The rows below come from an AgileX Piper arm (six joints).
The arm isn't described. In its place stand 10 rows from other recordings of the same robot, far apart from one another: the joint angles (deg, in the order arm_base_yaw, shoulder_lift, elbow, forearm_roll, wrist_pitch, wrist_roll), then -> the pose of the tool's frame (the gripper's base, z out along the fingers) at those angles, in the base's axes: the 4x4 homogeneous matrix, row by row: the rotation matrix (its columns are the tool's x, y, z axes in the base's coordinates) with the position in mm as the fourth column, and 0 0 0 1 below.
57.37 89.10 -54.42 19.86 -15.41 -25.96 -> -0.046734 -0.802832 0.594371 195.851; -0.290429 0.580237 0.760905 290.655; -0.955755 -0.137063 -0.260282 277.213; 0 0 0 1
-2.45 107.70 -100.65 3.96 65.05 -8.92 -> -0.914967 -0.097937 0.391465 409.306; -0.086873 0.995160 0.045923 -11.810; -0.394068 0.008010 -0.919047 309.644; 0 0 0 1
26.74 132.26 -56.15 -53.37 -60.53 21.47 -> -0.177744 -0.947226 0.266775 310.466; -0.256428 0.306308 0.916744 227.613; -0.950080 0.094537 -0.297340 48.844; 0 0 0 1
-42.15 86.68 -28.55 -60.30 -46.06 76.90 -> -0.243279 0.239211 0.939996 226.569; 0.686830 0.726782 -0.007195 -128.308; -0.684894 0.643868 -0.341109 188.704; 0 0 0 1
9.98 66.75 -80.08 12.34 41.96 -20.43 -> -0.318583 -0.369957 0.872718 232.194; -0.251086 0.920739 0.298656 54.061; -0.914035 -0.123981 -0.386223 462.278; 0 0 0 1
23.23 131.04 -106.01 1.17 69.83 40.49 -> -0.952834 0.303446 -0.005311 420.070; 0.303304 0.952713 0.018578 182.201; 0.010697 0.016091 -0.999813 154.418; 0 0 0 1
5.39 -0.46 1.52 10.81 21.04 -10.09 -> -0.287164 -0.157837 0.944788 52.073; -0.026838 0.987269 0.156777 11.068; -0.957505 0.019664 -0.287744 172.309; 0 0 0 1
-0.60 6.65 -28.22 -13.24 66.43 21.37 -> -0.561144 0.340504 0.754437 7.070; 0.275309 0.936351 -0.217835 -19.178; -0.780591 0.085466 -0.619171 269.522; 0 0 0 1
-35.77 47.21 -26.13 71.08 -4.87 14.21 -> 0.626582 0.256198 0.736042 134.749; 0.772835 -0.082337 -0.629243 -106.084; -0.100608 0.963111 -0.249590 285.416; 0 0 0 1
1.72 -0.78 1.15 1.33 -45.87 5.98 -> 0.763222 -0.112001 0.636356 23.182; 0.143199 0.989691 0.002442 -0.821; -0.630069 0.089262 0.771392 270.103; 0 0 0 1
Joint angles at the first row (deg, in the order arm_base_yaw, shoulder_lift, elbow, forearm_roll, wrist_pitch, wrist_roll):
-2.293, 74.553, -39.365, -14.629, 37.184, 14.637
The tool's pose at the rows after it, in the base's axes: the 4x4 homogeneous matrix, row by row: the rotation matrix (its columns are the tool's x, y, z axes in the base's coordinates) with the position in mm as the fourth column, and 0 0 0 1 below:
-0.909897 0.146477 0.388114 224.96; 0.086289 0.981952 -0.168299 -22.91; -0.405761 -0.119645 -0.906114 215.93; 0 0 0 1
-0.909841 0.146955 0.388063 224.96; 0.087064 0.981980 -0.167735 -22.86; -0.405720 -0.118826 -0.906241 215.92; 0 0 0 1
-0.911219 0.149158 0.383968 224.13; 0.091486 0.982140 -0.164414 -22.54; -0.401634 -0.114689 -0.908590 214.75; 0 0 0 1
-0.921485 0.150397 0.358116 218.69; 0.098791 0.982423 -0.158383 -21.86; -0.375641 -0.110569 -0.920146 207.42; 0 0 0 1
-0.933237 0.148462 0.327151 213.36; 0.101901 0.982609 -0.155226 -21.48; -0.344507 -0.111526 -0.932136 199.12; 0 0 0 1
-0.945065 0.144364 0.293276 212.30; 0.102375 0.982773 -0.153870 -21.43; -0.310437 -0.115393 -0.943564 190.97; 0 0 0 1
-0.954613 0.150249 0.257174 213.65; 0.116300 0.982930 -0.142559 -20.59; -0.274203 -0.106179 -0.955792 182.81; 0 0 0 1
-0.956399 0.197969 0.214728 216.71; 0.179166 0.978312 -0.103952 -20.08; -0.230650 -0.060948 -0.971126 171.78; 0 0 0 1
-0.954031 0.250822 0.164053 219.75; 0.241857 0.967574 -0.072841 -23.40; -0.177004 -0.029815 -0.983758 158.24; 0 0 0 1
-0.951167 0.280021 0.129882 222.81; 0.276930 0.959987 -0.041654 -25.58; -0.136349 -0.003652 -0.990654 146.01; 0 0 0 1
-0.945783 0.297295 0.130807 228.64; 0.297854 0.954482 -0.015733 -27.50; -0.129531 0.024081 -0.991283 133.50; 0 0 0 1
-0.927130 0.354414 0.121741 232.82; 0.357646 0.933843 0.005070 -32.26; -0.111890 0.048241 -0.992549 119.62; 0 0 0 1
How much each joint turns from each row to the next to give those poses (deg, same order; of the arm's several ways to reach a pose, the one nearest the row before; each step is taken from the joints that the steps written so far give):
0.000, 0.000, 0.001, 0.001, 0.000, -0.001
-0.001, 0.001, -0.002, 0.055, 0.000, -0.001
0.000, -0.002, 0.242, 0.309, 0.000, 0.000
0.002, 0.001, 1.593, 0.486, 0.001, 0.003
-0.002, 0.286, 1.620, 0.189, -0.001, -0.003
0.002, 1.329, 0.741, -0.002, 0.001, 0.003
-0.001, 1.935, 0.187, 0.960, -0.002, -0.001
-0.790, 2.846, 0.000, 3.729, -0.586, -0.115
-1.598, 3.522, 0.000, 3.103, -0.723, -0.409
-1.215, 3.182, 0.001, 2.969, -1.190, -1.542
-0.962, 3.314, 0.001, 2.830, -3.244, -2.039
-1.536, 3.565, -0.002, 2.729, -2.842, -0.306

